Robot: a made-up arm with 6 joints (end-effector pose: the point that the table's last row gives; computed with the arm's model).
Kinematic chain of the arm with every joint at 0, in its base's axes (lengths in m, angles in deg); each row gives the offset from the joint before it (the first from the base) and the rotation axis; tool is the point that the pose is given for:
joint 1: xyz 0 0 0.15 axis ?
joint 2: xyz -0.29 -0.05 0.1 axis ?
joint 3: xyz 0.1 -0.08 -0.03 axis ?
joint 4: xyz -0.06 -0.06 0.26 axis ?
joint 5: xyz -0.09 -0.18 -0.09 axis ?
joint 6: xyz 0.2 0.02 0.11 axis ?
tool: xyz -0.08 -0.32 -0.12
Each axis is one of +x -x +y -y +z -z.
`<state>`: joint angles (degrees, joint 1 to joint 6).
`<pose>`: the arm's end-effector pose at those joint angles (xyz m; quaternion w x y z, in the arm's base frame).
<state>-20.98 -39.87 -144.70 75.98 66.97 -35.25</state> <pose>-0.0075 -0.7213 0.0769 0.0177 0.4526 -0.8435 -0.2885</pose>
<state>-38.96 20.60 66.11 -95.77 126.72 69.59</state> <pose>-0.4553 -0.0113 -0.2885 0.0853 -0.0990 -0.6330 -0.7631</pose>
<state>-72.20 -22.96 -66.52 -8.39 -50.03 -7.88</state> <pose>-0.3335 -0.0008 0.8622 0.7889 -0.5049 -0.0795 -0.3411</pose>
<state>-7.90 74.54 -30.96 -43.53 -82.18 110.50</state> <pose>0.2952 0.1628 0.6562 0.2765 0.0515 -0.3853 0.8789</pose>
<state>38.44 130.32 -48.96 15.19 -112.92 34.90</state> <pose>-0.1163 0.0465 1.0186 0.1433 -0.3465 0.6281 -0.6818</pose>
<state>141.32 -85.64 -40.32 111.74 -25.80 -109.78</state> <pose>-0.5504 -0.1149 -0.3037 0.7776 0.1222 0.5525 -0.2742</pose>
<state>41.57 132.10 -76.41 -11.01 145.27 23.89</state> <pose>0.1622 -0.0469 0.6604 0.1325 -0.7061 0.6888 -0.0970</pose>
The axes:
joint 1: +x
joint 2: +z
joint 3: -y
joint 4: -x
joint 5: +y
joint 6: +z

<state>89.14 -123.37 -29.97 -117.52 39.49 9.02</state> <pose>-0.0874 -0.0181 -0.0812 0.2240 -0.6416 0.2460 0.6912</pose>
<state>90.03 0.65 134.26 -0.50 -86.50 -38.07</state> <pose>-0.1600 0.1072 -0.3998 0.4552 0.0106 0.7045 0.5444</pose>
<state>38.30 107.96 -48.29 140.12 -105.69 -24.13</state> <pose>-0.5475 -0.0848 0.8124 0.3886 0.0675 0.5346 -0.7474</pose>
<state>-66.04 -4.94 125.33 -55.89 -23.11 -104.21</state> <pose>-0.2081 -0.2385 0.1401 0.8228 0.4650 -0.2651 0.1910</pose>
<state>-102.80 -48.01 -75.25 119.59 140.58 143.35</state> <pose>-0.4124 0.7891 0.6292 0.5787 0.1541 0.0872 -0.7961</pose>
